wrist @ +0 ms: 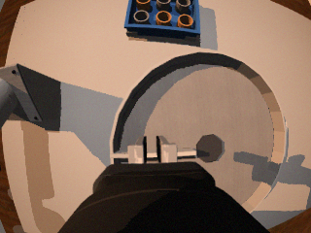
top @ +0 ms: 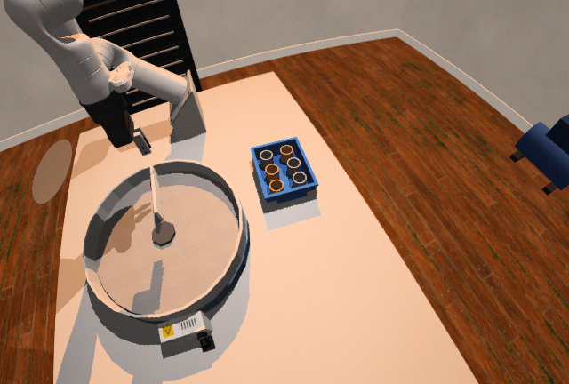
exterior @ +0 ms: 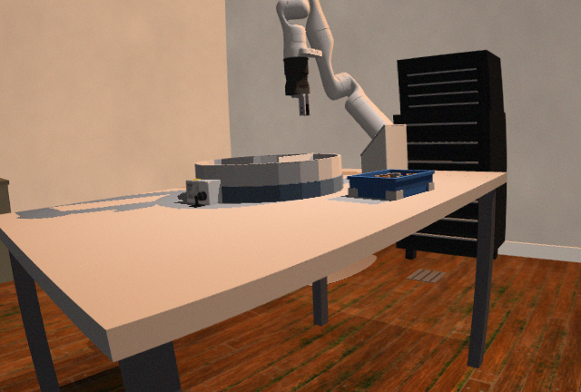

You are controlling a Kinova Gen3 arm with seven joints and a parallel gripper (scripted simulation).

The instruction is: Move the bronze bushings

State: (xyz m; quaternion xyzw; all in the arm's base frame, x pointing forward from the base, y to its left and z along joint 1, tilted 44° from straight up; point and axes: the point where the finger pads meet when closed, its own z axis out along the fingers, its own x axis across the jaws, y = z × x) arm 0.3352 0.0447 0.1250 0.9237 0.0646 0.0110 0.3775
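The blue crate is 10 mm ahead of my hand, 320 mm to the left of it and 210 mm below it. Also, from my hand: turntable disc (130 mm ahead, 20 mm to the right, 180 mm below).
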